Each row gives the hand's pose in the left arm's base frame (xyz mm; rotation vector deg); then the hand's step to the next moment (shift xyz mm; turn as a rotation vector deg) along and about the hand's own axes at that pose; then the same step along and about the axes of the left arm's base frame.
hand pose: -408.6 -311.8 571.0 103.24 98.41 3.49
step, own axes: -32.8 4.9 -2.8 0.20 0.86 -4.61
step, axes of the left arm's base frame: -1.7 -28.4 17.2 -1.29 2.12 3.99
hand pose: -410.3 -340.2 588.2 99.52 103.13 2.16
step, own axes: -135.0 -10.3 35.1 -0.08 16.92 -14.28
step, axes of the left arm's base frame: -2.4 -138.0 22.8 8.67 7.78 18.83
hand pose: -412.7 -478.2 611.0 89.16 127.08 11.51
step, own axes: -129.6 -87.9 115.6 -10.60 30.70 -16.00
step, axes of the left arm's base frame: 9.2 -165.6 -101.9 22.83 3.27 27.91
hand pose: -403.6 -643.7 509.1 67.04 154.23 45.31
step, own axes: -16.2 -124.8 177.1 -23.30 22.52 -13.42
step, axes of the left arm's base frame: -18.9 -8.1 -216.3 27.12 -9.28 20.21
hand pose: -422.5 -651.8 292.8 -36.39 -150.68 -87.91
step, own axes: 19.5 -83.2 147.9 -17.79 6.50 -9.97
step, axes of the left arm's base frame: -22.0 95.0 -140.3 16.90 -11.45 6.44
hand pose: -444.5 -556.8 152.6 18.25 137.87 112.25
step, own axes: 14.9 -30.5 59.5 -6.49 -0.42 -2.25
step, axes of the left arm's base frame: -10.3 54.3 -40.5 5.97 -3.37 -0.65
